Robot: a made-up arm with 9 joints. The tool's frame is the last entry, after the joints. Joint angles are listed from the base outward.
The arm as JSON. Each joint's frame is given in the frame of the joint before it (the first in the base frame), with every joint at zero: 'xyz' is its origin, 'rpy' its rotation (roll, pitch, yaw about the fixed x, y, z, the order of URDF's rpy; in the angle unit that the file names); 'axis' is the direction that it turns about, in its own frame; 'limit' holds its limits. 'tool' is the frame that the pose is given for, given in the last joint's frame.
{
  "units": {
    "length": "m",
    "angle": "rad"
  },
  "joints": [
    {
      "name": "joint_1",
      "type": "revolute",
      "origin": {
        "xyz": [
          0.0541,
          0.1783,
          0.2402
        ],
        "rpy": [
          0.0,
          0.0,
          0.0
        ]
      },
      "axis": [
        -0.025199,
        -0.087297,
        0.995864
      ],
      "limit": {
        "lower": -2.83,
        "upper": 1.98
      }
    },
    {
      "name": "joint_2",
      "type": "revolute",
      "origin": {
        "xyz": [
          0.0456,
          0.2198,
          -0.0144
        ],
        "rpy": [
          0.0,
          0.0,
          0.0
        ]
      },
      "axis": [
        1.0,
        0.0,
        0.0
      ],
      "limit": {
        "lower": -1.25,
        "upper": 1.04
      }
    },
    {
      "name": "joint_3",
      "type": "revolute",
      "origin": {
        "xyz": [
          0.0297,
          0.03,
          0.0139
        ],
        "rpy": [
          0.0,
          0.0,
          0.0
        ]
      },
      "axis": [
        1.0,
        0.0,
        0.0
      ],
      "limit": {
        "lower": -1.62,
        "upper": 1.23
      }
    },
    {
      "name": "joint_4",
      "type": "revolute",
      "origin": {
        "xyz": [
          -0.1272,
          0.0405,
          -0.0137
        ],
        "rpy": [
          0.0,
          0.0,
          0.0
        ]
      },
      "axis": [
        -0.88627,
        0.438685,
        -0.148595
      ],
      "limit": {
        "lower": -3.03,
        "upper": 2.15
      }
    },
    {
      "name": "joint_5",
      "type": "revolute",
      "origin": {
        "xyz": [
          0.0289,
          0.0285,
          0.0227
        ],
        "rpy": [
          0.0,
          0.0,
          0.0
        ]
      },
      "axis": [
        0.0,
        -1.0,
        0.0
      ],
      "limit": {
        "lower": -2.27,
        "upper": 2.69
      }
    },
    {
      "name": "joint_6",
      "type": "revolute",
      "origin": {
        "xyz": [
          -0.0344,
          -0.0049,
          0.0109
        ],
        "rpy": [
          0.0,
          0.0,
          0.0
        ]
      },
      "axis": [
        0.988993,
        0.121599,
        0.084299
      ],
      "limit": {
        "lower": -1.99,
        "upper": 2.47
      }
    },
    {
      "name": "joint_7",
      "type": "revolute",
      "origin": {
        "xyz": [
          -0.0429,
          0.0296,
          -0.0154
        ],
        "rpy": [
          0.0,
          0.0,
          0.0
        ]
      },
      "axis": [
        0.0,
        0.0,
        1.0
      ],
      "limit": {
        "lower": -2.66,
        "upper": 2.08
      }
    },
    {
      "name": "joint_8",
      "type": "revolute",
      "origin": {
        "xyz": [
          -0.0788,
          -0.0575,
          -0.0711
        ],
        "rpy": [
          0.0,
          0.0,
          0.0
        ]
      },
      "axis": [
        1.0,
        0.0,
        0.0
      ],
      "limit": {
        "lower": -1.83,
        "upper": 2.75
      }
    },
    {
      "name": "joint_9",
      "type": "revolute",
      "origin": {
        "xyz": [
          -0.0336,
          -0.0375,
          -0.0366
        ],
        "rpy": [
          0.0,
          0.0,
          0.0
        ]
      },
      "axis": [
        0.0,
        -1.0,
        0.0
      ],
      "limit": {
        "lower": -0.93,
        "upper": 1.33
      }
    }
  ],
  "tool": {
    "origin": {
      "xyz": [
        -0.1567,
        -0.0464,
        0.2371
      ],
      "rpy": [
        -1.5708,
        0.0,
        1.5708
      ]
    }
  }
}
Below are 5 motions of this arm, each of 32 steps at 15 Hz.
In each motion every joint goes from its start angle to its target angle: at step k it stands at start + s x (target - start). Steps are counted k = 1, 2, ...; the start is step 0. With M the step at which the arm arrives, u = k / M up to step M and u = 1 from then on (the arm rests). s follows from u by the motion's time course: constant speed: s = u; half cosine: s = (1 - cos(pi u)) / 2; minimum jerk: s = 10 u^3 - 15 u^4 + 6 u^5.
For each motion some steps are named. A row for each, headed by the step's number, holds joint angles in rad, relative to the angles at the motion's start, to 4 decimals.
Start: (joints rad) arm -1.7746 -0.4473 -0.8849 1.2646 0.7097 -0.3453 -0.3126 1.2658 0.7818
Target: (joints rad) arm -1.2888 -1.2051 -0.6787 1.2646 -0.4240 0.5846 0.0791 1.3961 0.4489
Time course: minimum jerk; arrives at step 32
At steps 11, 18, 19, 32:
11: 0.1096 -0.1709 0.0465 0.0000 -0.2557 0.2097 0.0883 0.0294 -0.0751
18: 0.2992 -0.4668 0.1270 0.0000 -0.6983 0.5728 0.2413 0.0803 -0.2051
19: 0.3263 -0.5090 0.1385 0.0000 -0.7615 0.6246 0.2631 0.0875 -0.2236
32: 0.4858 -0.7578 0.2062 0.0000 -1.1337 0.9299 0.3917 0.1303 -0.3329

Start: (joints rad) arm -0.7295 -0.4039 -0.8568 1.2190 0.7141 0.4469 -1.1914 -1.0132 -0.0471
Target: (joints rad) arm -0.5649 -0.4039 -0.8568 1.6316 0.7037 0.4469 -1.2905 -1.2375 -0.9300
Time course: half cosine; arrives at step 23
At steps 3, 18, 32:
3: 0.0068 0.0000 0.0000 0.0171 -0.0004 0.0000 -0.0041 -0.0093 -0.0365
18: 0.1461 0.0000 0.0000 0.3663 -0.0092 0.0000 -0.0880 -0.1991 -0.7839
32: 0.1646 0.0000 0.0000 0.4126 -0.0104 0.0000 -0.0991 -0.2243 -0.8829

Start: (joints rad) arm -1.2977 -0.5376 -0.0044 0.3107 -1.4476 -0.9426 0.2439 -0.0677 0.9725
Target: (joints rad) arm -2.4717 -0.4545 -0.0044 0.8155 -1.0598 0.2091 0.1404 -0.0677 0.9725
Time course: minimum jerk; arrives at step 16
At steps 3, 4, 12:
3: -0.0573 0.0041 0.0000 0.0246 0.0189 0.0562 -0.0050 0.0000 0.0000
4: -0.1215 0.0086 0.0000 0.0523 0.0401 0.1192 -0.0107 0.0000 0.0000
12: -1.0525 0.0745 0.0000 0.4525 0.3477 1.0325 -0.0928 0.0000 0.0000

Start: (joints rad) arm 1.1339 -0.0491 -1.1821 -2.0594 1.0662 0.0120 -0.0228 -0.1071 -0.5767
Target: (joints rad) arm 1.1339 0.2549 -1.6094 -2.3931 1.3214 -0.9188 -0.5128 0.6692 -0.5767
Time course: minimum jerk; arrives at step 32
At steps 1, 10, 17, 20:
1: 0.0000 0.0001 -0.0001 -0.0001 0.0001 -0.0003 -0.0001 0.0002 0.0000
10: 0.0000 0.0547 -0.0769 -0.0601 0.0459 -0.1675 -0.0882 0.1397 0.0000
17: 0.0000 0.1698 -0.2386 -0.1864 0.1425 -0.5198 -0.2736 0.4335 0.0000
20: 0.0000 0.2203 -0.3097 -0.2419 0.1850 -0.6746 -0.3551 0.5627 0.0000

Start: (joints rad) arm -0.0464 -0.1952 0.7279 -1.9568 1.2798 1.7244 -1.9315 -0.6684 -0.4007
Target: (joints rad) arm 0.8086 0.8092 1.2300 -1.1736 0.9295 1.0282 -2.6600 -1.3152 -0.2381
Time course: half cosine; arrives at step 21
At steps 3, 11, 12, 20, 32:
3: 0.0423 0.0497 0.0249 0.0388 -0.0173 -0.0345 -0.0361 -0.0320 0.0081
11: 0.4594 0.5397 0.2698 0.4209 -0.1882 -0.3741 -0.3915 -0.3476 0.0874
12: 0.5226 0.6140 0.3069 0.4787 -0.2141 -0.4256 -0.4453 -0.3954 0.0994
20: 0.8502 0.9988 0.4993 0.7788 -0.3483 -0.6923 -0.7244 -0.6432 0.1617
32: 0.8550 1.0044 0.5021 0.7832 -0.3503 -0.6962 -0.7285 -0.6468 0.1626

